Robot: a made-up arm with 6 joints. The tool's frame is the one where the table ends. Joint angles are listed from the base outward.
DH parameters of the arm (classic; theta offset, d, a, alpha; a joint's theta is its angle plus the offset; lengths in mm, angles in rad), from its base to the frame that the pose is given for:
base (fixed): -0.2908 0 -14.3 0
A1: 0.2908 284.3 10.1 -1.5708
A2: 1.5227 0 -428.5 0
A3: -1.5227 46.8 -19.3 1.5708
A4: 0 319.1 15.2 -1.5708
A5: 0 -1 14.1 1.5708
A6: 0 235.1 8.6 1.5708
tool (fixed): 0 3.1 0 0
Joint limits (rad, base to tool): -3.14..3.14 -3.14..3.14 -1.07..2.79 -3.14..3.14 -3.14..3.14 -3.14..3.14
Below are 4 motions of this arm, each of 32 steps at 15 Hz.
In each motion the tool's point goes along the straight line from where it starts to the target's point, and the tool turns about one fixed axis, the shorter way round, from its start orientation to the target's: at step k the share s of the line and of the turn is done. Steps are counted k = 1, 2, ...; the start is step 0. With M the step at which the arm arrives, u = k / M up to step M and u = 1 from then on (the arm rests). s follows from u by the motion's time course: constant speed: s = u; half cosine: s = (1 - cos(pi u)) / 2; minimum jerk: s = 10 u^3 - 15 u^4 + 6 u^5.
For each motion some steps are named. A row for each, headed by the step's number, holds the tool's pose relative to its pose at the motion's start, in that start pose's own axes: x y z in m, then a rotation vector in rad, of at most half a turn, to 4 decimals.
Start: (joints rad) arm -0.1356 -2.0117 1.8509 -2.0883 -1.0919 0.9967
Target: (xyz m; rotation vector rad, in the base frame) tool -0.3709 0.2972 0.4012 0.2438 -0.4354 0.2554
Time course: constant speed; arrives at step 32
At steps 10, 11, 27, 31, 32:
10: -0.0362 -0.0161 -0.0204 0.0559 0.1772 0.2765
11: -0.0398 -0.0177 -0.0224 0.0615 0.1949 0.3041
27: -0.0978 -0.0435 -0.0551 0.1510 0.4785 0.7465
31: -0.1123 -0.0499 -0.0632 0.1734 0.5494 0.8571
32: -0.1159 -0.0516 -0.0653 0.1790 0.5671 0.8847

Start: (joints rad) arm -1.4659 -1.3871 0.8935 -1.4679 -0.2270 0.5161
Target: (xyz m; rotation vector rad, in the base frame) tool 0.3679 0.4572 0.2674 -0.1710 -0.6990 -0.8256
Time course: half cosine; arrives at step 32
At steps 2, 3, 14, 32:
2: -0.0040 -0.0050 -0.0026 -0.0056 0.0102 0.0080
3: -0.0090 -0.0113 -0.0057 -0.0125 0.0230 0.0180
14: -0.1680 -0.2105 -0.1073 -0.2341 0.4292 0.3361
32: -0.4175 -0.5232 -0.2665 -0.5817 1.0664 0.8352

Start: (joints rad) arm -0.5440 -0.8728 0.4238 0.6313 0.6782 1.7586
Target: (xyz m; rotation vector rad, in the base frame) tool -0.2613 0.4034 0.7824 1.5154 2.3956 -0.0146
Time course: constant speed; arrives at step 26
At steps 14, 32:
14: 0.0413 -0.1141 0.0727 0.5455 0.0417 -0.1080
32: 0.0766 -0.2119 0.1351 1.0130 0.0775 -0.2005

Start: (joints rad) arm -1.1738 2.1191 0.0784 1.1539 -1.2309 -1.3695
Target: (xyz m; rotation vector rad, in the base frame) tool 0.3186 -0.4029 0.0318 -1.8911 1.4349 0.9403
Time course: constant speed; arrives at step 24
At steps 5, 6, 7, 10, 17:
5: -0.0199 -0.0771 0.0328 0.1463 0.2247 -0.0239
6: -0.0239 -0.0925 0.0393 0.1755 0.2696 -0.0287
7: -0.0279 -0.1079 0.0459 0.2048 0.3146 -0.0334
10: -0.0398 -0.1541 0.0655 0.2926 0.4494 -0.0478
17: -0.0677 -0.2620 0.1114 0.4974 0.7640 -0.0812

